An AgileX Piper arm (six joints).
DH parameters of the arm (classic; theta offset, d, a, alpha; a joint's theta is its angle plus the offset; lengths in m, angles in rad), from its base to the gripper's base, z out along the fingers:
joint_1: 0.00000 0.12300 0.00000 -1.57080
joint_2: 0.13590 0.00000 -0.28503 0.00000
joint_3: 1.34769 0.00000 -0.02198 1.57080
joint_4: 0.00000 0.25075 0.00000 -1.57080
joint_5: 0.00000 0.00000 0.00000 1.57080
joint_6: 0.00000 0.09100 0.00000 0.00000
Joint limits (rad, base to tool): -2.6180..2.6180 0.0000..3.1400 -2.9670..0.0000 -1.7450..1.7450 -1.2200..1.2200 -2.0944..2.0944
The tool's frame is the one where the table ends.
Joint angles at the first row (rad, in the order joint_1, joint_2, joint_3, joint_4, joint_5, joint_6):
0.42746, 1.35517, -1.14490, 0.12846, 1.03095, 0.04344
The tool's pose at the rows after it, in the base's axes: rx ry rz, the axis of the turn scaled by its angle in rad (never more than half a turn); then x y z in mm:
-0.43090, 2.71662, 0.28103, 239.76, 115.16, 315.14
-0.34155, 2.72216, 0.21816, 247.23, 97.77, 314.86
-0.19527, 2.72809, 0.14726, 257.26, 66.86, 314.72
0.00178, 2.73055, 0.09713, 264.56, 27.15, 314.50
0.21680, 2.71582, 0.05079, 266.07, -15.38, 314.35
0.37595, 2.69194, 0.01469, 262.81, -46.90, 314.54
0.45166, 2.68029, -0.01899, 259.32, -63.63, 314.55
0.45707, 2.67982, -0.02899, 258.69, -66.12, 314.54
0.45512, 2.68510, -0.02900, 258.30, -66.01, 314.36
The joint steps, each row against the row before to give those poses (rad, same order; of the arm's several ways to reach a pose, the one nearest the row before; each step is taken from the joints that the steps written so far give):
-0.01232, 0.00095, -0.00002, -0.01710, 0.00112, 0.02003
-0.05962, -0.00002, 0.00002, -0.03958, 0.00000, 0.01854
-0.11326, 0.00001, 0.00001, -0.03088, -0.00002, 0.00374
-0.15067, 0.00078, 0.00000, -0.00454, -0.00001, -0.00496
-0.15995, 0.00116, -0.00003, -0.00002, -0.00408, -0.00202
-0.11849, -0.00001, 0.00003, -0.00109, -0.00546, -0.00003
-0.06048, -0.00001, -0.00002, -0.01217, -0.00075, 0.00000
-0.00806, -0.00001, 0.00001, -0.00533, 0.00000, -0.00228
0.00001, 0.00000, 0.00000, -0.00002, 0.00488, -0.00199

